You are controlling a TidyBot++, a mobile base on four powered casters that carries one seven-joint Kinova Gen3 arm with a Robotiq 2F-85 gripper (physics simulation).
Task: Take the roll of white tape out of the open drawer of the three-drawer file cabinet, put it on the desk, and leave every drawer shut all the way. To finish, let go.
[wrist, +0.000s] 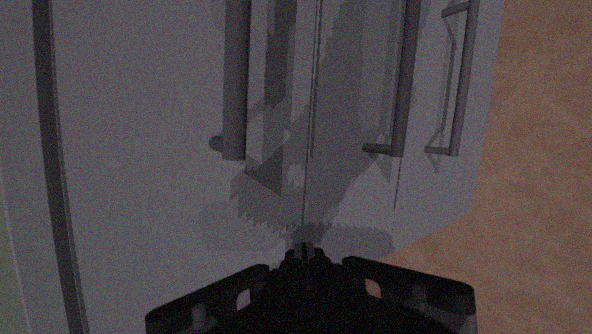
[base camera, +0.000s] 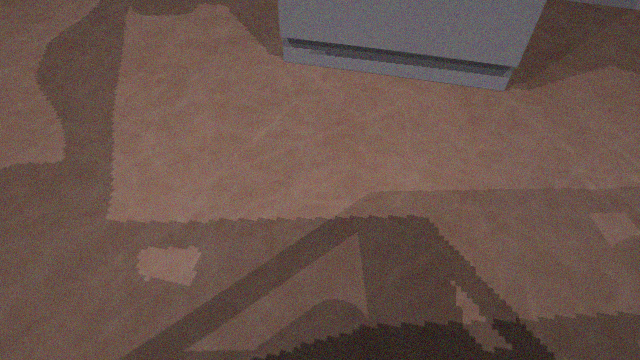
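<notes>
The grey file cabinet (base camera: 405, 30) (wrist: 140, 200) shows its lower part at the top of the base view and fills much of the wrist view, turned sideways. Three bar handles show: the top one (wrist: 236, 80), the middle one (wrist: 406, 80) and the bottom one (wrist: 464, 80). Thin seams part the three drawer fronts. A dark strip (wrist: 50, 130) runs beside the top front; I cannot tell whether it is an open gap. My gripper (wrist: 304, 255) is shut and empty, in front of the cabinet beyond the handle ends. The white tape and the desk cannot be made out.
The brown floor (base camera: 225, 135) (wrist: 540, 200) lies before and beside the cabinet, with broad shadows across it. A greenish patch shows at the far left edge of the wrist view. Part of another grey thing (base camera: 612, 4) shows at the base view's top right.
</notes>
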